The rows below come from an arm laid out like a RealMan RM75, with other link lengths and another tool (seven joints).
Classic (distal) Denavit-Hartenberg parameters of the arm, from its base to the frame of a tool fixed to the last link. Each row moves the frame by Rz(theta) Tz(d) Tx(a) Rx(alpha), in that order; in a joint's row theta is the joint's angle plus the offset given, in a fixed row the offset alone. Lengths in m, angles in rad.
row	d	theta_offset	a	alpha
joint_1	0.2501	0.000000	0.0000	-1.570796
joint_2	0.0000	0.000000	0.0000	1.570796
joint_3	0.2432	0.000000	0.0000	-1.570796
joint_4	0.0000	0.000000	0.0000	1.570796
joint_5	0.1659	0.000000	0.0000	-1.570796
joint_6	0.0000	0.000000	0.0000	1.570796
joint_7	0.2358	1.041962	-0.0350	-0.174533
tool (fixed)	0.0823	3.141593	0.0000	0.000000
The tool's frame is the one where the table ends.
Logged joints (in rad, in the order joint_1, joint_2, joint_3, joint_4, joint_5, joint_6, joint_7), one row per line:
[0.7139 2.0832 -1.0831 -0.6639 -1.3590 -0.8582 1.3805]
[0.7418 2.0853 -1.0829 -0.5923 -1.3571 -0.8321 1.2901]
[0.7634 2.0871 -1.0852 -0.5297 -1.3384 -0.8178 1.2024]
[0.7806 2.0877 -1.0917 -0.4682 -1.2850 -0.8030 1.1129]
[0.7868 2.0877 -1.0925 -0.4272 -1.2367 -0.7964 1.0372]
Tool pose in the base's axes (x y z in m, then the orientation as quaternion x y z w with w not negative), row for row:
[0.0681 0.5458 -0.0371 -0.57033 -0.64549 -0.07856 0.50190]
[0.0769 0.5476 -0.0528 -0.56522 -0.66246 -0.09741 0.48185]
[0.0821 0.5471 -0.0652 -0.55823 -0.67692 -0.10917 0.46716]
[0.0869 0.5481 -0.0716 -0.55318 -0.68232 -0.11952 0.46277]
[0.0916 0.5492 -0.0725 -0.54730 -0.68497 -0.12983 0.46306]
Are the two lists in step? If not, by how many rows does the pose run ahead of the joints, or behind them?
They are in step.
